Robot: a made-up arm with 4 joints.
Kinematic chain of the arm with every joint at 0, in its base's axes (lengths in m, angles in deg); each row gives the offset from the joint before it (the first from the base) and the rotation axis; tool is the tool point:
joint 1: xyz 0 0 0.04 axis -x
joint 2: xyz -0.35 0.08 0 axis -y
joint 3: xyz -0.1 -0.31 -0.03 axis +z
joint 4: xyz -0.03 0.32 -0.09 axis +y
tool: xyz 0 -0.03 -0.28
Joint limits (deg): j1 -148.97..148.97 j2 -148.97..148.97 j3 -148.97..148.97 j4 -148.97..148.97
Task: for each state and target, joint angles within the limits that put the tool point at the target. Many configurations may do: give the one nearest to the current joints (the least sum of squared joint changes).
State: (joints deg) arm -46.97 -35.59 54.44 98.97
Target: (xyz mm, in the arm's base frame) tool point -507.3 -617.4 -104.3
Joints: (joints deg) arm -51.72 -74.96 83.43 104.62
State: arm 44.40 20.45 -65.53 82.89
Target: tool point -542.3 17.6 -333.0
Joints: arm 13.63 25.15 -10.12 64.02
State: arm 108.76 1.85 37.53 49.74
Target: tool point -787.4 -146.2 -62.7
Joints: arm 68.53 -14.45 3.79 55.82
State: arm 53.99 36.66 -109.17 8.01
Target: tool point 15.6 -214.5 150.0
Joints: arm 87.39 28.56 -102.36 31.56
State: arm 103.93 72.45 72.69 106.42
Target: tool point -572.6 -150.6 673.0
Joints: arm 107.08 31.24 95.14 80.42
